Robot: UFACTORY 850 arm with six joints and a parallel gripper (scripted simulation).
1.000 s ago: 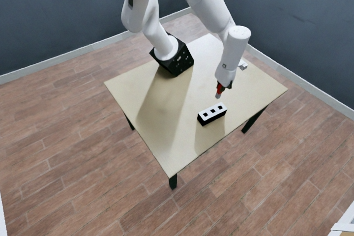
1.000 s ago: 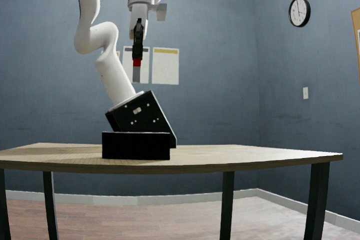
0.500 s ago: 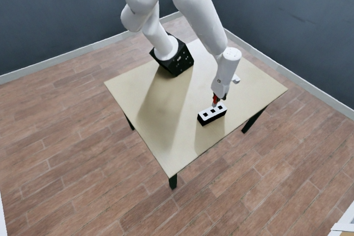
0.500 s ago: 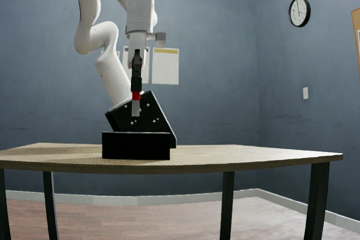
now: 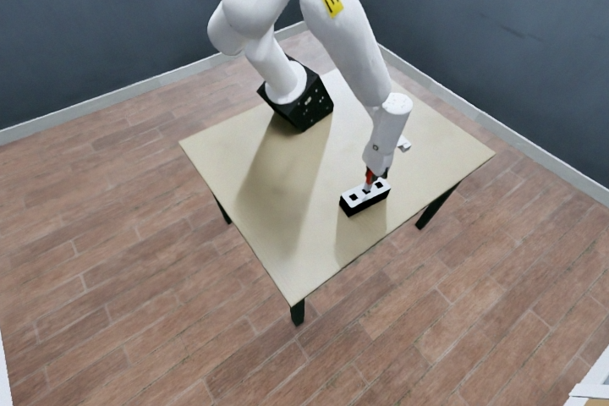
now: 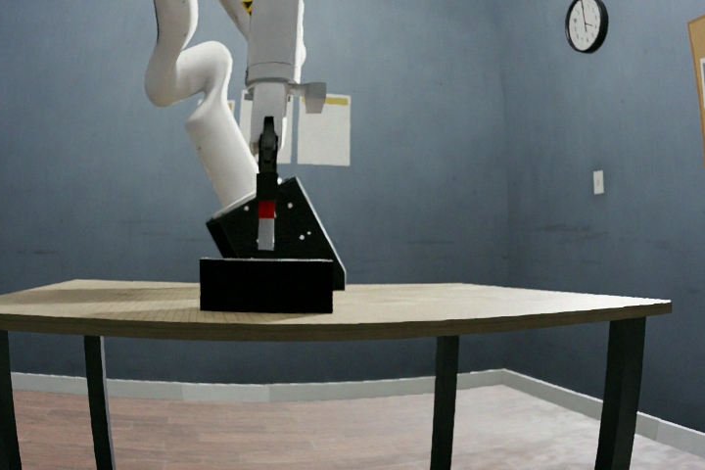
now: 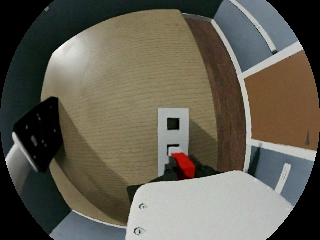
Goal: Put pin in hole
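Now: hand 10 mm above the pin. Round my hand: black block: 140 mm below.
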